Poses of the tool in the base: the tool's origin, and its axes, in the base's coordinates. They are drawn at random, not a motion.
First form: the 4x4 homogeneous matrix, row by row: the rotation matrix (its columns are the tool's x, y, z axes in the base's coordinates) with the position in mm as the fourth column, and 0 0 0 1 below. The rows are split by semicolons.
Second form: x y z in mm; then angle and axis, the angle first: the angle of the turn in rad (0 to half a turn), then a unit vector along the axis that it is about. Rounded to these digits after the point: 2 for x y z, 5 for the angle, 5 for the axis.
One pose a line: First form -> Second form
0.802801, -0.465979, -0.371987, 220.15; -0.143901, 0.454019, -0.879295, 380.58; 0.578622, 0.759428, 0.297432, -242.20; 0, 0, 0, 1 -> 220.15, 380.58, -242.20, 1.28999, 0.85276, -0.49468, 0.16760
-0.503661, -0.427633, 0.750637, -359.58; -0.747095, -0.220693, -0.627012, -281.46; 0.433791, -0.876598, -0.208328, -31.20; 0, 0, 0, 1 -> -359.58, -281.46, -31.20, 2.88140, -0.48508, 0.61580, -0.62088
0.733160, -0.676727, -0.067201, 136.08; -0.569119, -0.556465, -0.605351, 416.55; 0.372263, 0.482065, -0.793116, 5.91; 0, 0, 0, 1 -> 136.08, 416.55, 5.91, 2.51190, 0.92327, -0.37313, 0.09136
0.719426, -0.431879, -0.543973, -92.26; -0.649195, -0.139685, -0.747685, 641.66; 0.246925, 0.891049, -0.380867, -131.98; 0, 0, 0, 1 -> -92.26, 641.66, -131.98, 1.98293, 0.89424, -0.43159, -0.11859
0.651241, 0.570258, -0.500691, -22.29; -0.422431, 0.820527, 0.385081, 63.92; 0.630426, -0.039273, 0.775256, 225.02; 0, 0, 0, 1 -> -22.29, 63.92, 225.02, 0.89757, -0.27139, -0.72339, -0.63486
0.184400, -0.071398, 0.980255, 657.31; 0.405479, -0.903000, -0.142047, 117.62; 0.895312, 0.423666, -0.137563, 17.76; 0, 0, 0, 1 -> 657.31, 117.62, 17.76, 2.76002, 0.75960, 0.11405, 0.64031
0.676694, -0.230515, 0.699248, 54.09; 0.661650, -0.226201, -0.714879, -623.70; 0.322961, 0.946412, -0.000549, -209.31; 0, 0, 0, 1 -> 54.09, -623.70, -209.31, 1.84942, 0.86396, 0.19569, 0.46398
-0.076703, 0.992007, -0.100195, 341.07; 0.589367, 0.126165, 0.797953, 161.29; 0.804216, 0.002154, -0.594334, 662.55; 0, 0, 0, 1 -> 341.07, 161.29, 662.55, 2.45346, -0.62652, -0.71203, -0.31699
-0.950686, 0.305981, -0.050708, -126.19; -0.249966, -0.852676, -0.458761, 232.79; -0.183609, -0.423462, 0.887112, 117.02; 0, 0, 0, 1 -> -126.19, 232.79, 117.02, 2.85118, 0.06164, 0.23206, -0.97075
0.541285, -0.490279, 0.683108, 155.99; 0.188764, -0.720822, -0.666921, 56.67; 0.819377, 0.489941, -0.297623, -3.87; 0, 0, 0, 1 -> 155.99, 56.67, -3.87, 2.40176, 0.85800, -0.10106, 0.50362
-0.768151, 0.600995, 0.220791, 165.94; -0.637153, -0.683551, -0.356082, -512.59; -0.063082, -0.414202, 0.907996, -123.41; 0, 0, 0, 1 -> 165.94, -512.59, -123.41, 2.45255, -0.04571, 0.22324, -0.97369
